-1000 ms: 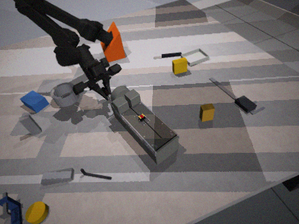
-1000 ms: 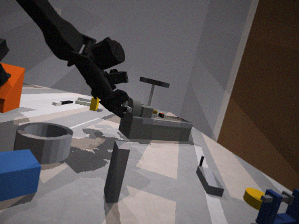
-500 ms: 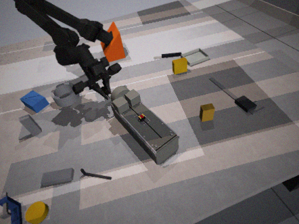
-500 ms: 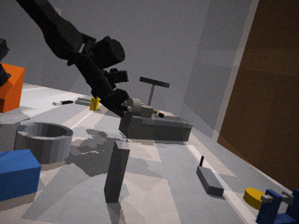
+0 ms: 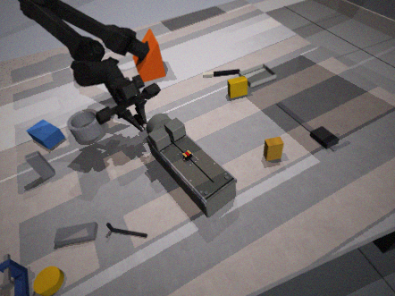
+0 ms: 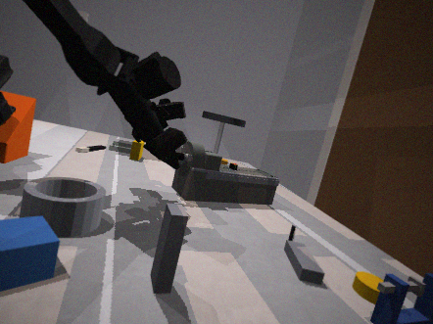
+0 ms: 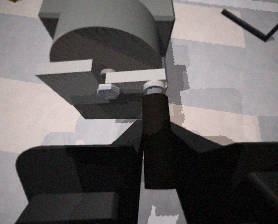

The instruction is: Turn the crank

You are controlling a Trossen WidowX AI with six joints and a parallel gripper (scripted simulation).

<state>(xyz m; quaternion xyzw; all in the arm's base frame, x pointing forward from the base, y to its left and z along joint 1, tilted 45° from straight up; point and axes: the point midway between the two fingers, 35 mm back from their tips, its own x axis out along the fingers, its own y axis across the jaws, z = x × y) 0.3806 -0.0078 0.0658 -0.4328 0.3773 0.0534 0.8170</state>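
The dark crank handle lies 2 cm above my gripper tip, 1 cm to the right of it and 1 cm behind it. From my gripper tip the other things lie so: black hex key: 24 cm ahead, 10 cm to the right, 6 cm below; then blue block: 32 cm to the right, 15 cm behind, 5 cm below; then red pointer: 14 cm ahead, 10 cm to the left, 1 cm above.
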